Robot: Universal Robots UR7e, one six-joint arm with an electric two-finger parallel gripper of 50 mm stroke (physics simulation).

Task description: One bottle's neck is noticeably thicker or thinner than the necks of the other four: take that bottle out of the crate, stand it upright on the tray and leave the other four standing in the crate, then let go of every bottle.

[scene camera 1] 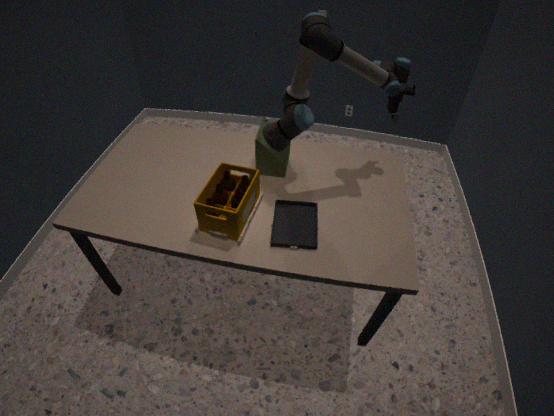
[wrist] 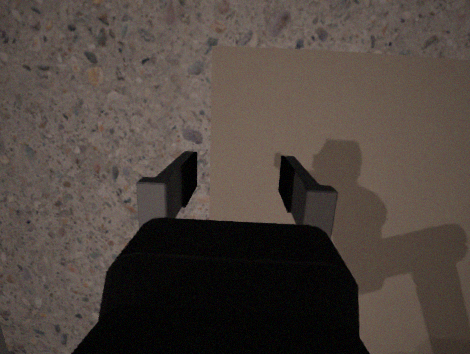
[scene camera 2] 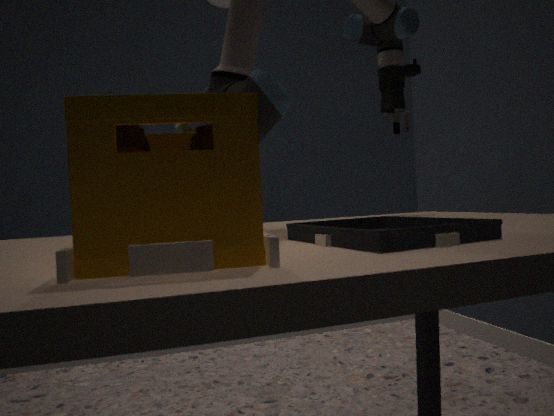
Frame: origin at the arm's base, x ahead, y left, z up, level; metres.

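Seen in the pictures: gripper, fingertip midpoint: (scene camera 1: 393,121) (wrist: 238,171) (scene camera 2: 401,132); arm's base, link origin: (scene camera 1: 273,138).
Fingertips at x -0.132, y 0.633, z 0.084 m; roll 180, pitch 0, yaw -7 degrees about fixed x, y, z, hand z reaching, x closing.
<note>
Offsets run from my fingertips to a thing's middle. "spot": to the spot under its first point. Level surfaces: height alone.
A yellow crate {dx +0.518, dy -0.797, dz -0.154 m} (scene camera 1: 220,226) (scene camera 2: 165,200) stands upright on the table. Several dark brown bottles {dx +0.420, dy -0.821, dz -0.156 m} (scene camera 1: 228,183) stand inside it; they are dim and partly hidden by the walls, and I cannot tell from here whose neck differs. In scene camera 2, dark parts of bottles show through the crate's handle slot. The black tray {dx +0.562, dy -0.507, dz -0.229 m} (scene camera 1: 295,247) (scene camera 2: 382,241) lies flat on the table to the right of the crate, and no bottle stands on it. My gripper (scene camera 1: 394,119) (scene camera 2: 401,129) (wrist: 238,171) is open and empty, pointing down high above the right rear of the table, far from crate and tray.
Light blocks {spot: dx +0.662, dy -0.831, dz -0.226 m} (scene camera 2: 171,258) sit around the foot of the crate, and small ones {spot: dx +0.695, dy -0.515, dz -0.233 m} (scene camera 2: 447,239) touch the tray. The green robot base (scene camera 1: 272,159) stands behind the crate. The table {dz -0.242 m} (scene camera 1: 125,200) (wrist: 280,100) ends near below my gripper; the speckled floor (wrist: 100,175) shows past its edge.
</note>
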